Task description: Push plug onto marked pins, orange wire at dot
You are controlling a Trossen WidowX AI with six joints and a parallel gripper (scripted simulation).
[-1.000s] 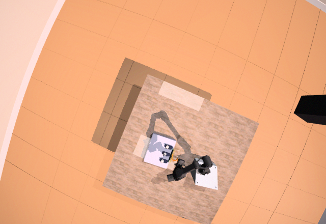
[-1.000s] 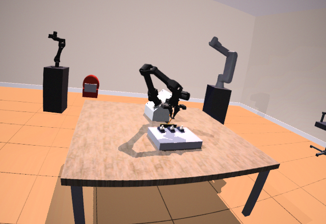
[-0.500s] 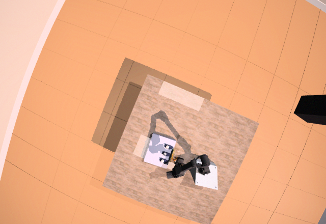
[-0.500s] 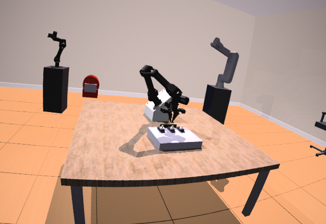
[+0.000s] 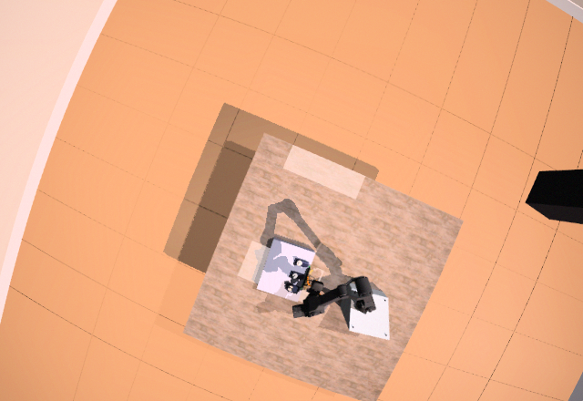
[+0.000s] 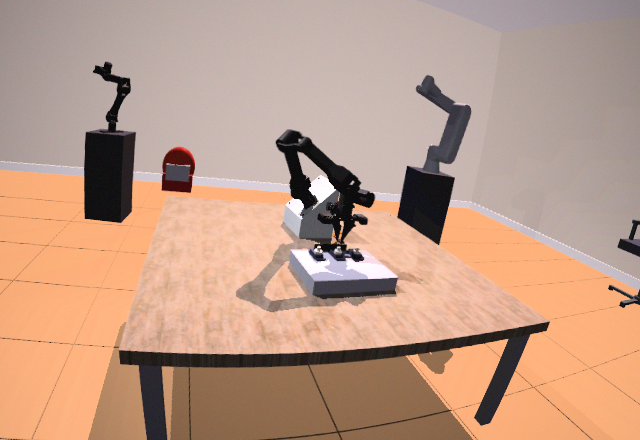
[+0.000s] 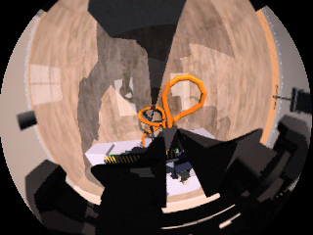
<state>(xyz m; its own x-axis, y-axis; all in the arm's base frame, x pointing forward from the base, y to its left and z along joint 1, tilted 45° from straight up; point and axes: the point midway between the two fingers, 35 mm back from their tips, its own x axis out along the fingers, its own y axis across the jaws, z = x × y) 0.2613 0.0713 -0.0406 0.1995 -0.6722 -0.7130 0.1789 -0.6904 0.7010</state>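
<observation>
My gripper tip is 60 mm short of the dark pin strip, 50 mm to the left of it and 10 mm above it.
</observation>
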